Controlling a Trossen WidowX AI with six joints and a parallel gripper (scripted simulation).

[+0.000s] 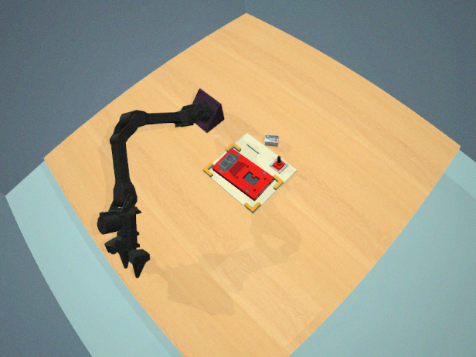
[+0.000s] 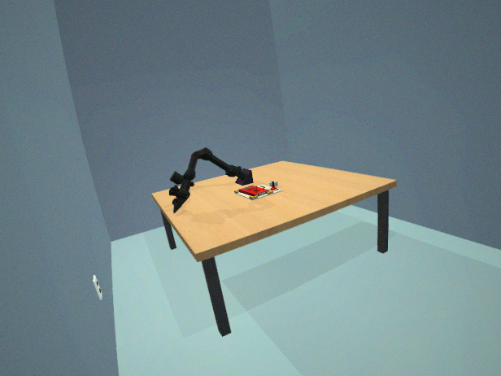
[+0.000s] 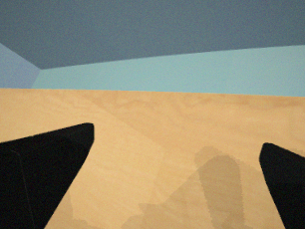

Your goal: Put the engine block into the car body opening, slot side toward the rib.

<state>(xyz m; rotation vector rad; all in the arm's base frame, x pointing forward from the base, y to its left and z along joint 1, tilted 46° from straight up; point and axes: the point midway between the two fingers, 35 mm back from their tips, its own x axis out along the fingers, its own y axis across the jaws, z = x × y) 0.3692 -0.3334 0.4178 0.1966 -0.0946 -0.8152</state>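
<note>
Right now my gripper tip is 69 cm to the right of the engine block, 15 cm past it and 2 cm above it.
</note>
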